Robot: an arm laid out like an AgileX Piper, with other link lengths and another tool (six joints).
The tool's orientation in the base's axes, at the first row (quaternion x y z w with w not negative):
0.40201, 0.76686, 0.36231, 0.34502
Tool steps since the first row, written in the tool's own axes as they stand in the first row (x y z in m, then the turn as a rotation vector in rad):
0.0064, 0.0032, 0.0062, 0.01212, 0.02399, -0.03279
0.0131, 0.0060, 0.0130, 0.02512, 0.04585, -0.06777
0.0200, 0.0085, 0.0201, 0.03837, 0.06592, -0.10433
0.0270, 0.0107, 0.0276, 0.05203, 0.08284, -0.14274
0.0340, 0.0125, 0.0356, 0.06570, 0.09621, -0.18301
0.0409, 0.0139, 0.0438, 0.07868, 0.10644, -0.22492
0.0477, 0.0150, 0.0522, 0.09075, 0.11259, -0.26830
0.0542, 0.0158, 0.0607, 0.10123, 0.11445, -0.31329
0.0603, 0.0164, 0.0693, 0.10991, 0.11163, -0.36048
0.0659, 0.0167, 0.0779, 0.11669, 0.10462, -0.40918
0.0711, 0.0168, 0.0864, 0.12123, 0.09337, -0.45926
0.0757, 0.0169, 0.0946, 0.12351, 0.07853, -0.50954
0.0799, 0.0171, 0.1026, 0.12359, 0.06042, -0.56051
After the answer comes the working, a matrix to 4 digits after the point.
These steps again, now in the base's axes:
0.0035, 0.0086, -0.0020, -0.02343, 0.01132, 0.03348
0.0071, 0.0175, -0.0046, -0.04982, 0.02190, 0.06607
0.0108, 0.0264, -0.0077, -0.07827, 0.03152, 0.09789
0.0147, 0.0355, -0.0113, -0.10957, 0.03968, 0.12792
0.0189, 0.0445, -0.0155, -0.14371, 0.04586, 0.15592
0.0231, 0.0534, -0.0200, -0.18004, 0.04968, 0.18228
0.0274, 0.0621, -0.0249, -0.21867, 0.05062, 0.20620
0.0318, 0.0704, -0.0300, -0.25950, 0.04795, 0.22772
0.0364, 0.0783, -0.0353, -0.30306, 0.04117, 0.24687
0.0411, 0.0857, -0.0407, -0.34856, 0.03059, 0.26374
0.0459, 0.0926, -0.0461, -0.39577, 0.01593, 0.27830
0.0506, 0.0989, -0.0512, -0.44346, -0.00223, 0.29050
0.0554, 0.1049, -0.0560, -0.49195, -0.02385, 0.30085

The tool's axes in the first row as the columns of a matrix, in the base's axes (rounded; the answer above uses it unrounded):
-0.4387, 0.3666, 0.8205
0.8666, 0.4142, 0.2783
-0.2379, 0.8331, -0.4994

